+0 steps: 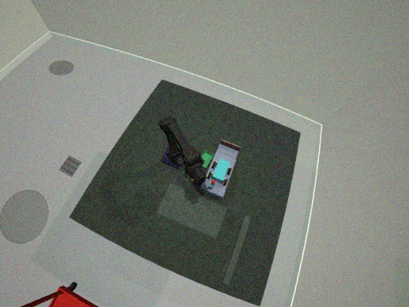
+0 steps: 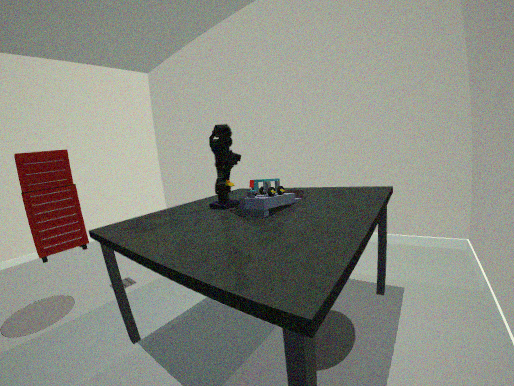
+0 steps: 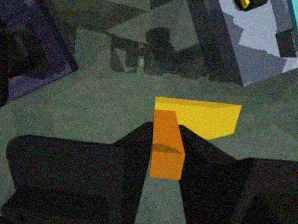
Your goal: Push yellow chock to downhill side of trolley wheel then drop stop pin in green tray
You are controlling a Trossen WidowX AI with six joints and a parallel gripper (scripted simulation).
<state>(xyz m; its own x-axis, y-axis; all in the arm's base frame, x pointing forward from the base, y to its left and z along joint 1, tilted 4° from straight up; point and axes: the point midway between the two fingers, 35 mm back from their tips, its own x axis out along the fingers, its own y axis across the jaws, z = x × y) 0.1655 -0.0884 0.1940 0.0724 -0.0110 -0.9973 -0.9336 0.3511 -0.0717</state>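
My gripper tip is now 2 cm short of the yellow chock, 1 cm to the left of it and 1 cm above it. The rest, counted from my gripper tip: red-headed stop pin (14 cm ahead, 5 cm below, 3 cm to the left); teal trolley (14 cm ahead, 13 cm to the left, 6 cm below); ramp (14 cm ahead, 13 cm to the left, 13 cm below).
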